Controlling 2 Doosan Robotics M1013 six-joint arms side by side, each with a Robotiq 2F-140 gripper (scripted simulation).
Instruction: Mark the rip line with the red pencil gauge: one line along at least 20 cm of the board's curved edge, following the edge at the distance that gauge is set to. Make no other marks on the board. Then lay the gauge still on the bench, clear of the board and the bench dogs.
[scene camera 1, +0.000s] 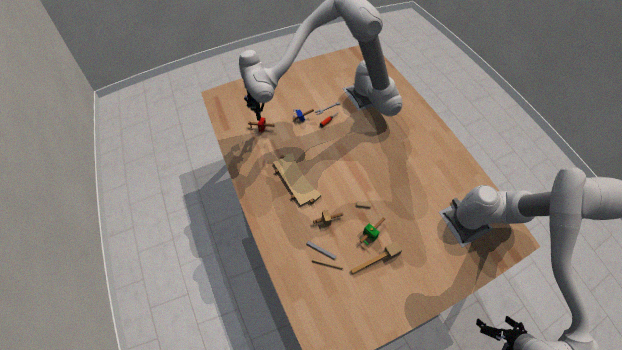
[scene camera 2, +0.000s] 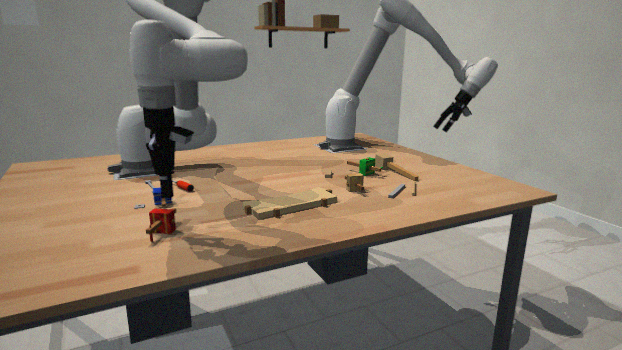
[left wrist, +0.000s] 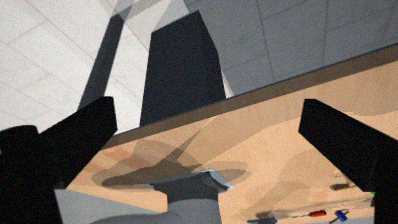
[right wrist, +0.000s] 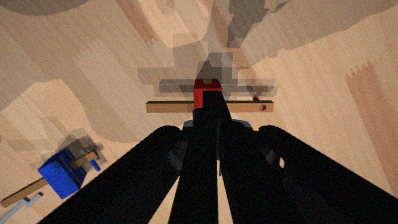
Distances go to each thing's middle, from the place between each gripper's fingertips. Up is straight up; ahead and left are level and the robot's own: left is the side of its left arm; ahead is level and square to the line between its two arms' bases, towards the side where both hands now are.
My right hand (scene camera 2: 167, 196) is 110 mm above the red pencil gauge (right wrist: 201, 85), 10 mm to the left of it and 10 mm short of it. The rest, counted from my right hand: pale board (scene camera 1: 297, 183) (400 mm to the left, 130 mm below, 30 mm behind).
Right now my left hand is 1100 mm to the left of the pale board, 420 mm short of it and 100 mm above it.
